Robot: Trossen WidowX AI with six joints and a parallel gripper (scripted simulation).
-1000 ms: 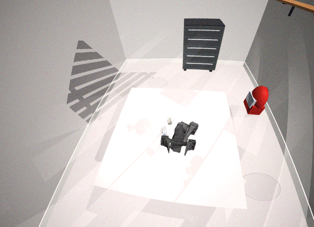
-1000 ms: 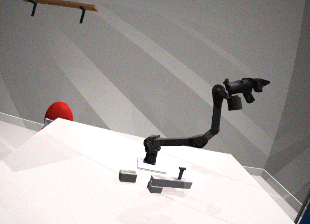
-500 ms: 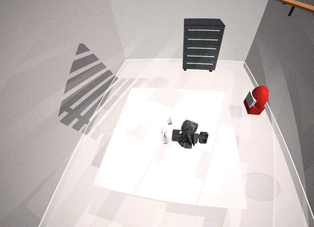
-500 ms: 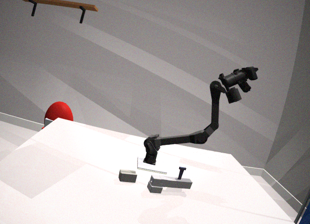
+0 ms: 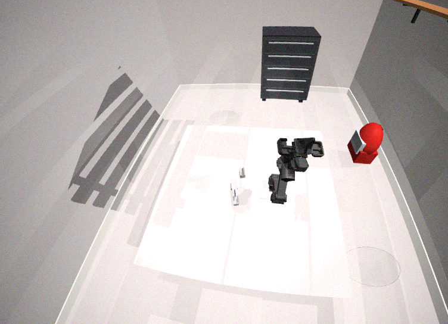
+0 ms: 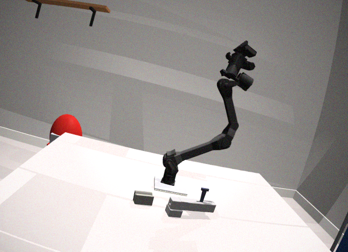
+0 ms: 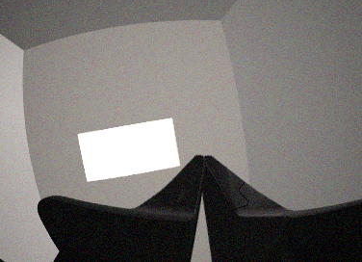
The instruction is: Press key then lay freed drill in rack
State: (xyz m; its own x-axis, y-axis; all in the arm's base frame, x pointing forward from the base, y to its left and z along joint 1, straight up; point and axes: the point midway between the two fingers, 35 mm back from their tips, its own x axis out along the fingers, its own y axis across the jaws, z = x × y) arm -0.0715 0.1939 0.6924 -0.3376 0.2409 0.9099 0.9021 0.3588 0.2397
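Right now the blue key is 65 cm below my gripper tip, 33 cm ahead of it and 6 cm to the right of it. Round my gripper tip: grey housing block (70 cm below, 34 cm ahead, 9 cm to the right); drill (69 cm below, 35 cm ahead, 11 cm to the right); grey rack (72 cm below, 34 cm ahead, 27 cm to the right).
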